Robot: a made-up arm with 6 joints.
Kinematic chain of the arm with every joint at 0, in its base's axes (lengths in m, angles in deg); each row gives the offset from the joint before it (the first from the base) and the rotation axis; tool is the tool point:
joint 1: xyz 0 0 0.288 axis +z
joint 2: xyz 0 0 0 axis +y
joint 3: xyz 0 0 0.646 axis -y
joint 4: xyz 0 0 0 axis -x
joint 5: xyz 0.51 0 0 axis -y
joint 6: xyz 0 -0.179 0 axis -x
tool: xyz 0 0 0
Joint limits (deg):
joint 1: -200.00..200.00
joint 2: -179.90..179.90
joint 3: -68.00..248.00
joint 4: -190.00..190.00
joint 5: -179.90..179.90
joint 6: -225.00..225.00
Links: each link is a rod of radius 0.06 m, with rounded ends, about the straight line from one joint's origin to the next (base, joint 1, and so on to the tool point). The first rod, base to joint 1, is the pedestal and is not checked.
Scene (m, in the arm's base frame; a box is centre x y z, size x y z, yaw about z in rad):
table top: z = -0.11
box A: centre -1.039 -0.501 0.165 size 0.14 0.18 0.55 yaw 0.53
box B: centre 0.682 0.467 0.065 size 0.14 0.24 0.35 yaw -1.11
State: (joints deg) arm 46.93 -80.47 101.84 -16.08 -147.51 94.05
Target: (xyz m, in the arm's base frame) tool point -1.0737 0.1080 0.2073
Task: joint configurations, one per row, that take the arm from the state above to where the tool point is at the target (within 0.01 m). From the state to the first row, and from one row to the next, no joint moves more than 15 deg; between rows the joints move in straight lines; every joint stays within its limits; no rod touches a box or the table.
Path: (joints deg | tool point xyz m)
1: 43.44 -72.21 101.98 -15.02 -144.32 90.76 | -0.6928 -0.8941 0.5831
2: 39.95 -63.95 102.11 -13.96 -141.13 87.48 | -0.7049 -0.8170 0.7365
3: 29.14 -66.09 103.66 -12.70 -145.05 85.17 | -0.8630 -0.6811 0.6793
4: 18.33 -68.23 105.20 -11.43 -148.97 82.85 | -0.9914 -0.5133 0.6212
5: 7.51 -70.37 106.75 -10.16 -152.89 80.54 | -1.0836 -0.3206 0.5622
6: -0.08 -71.71 116.84 -8.17 -151.10 85.04 | -1.1217 -0.1756 0.4401
7: -7.67 -73.04 126.93 -6.18 -149.30 89.55 | -1.1177 -0.0290 0.3204
8: -15.27 -74.38 137.02 -4.19 -147.51 94.05 | -1.0737 0.1081 0.2074

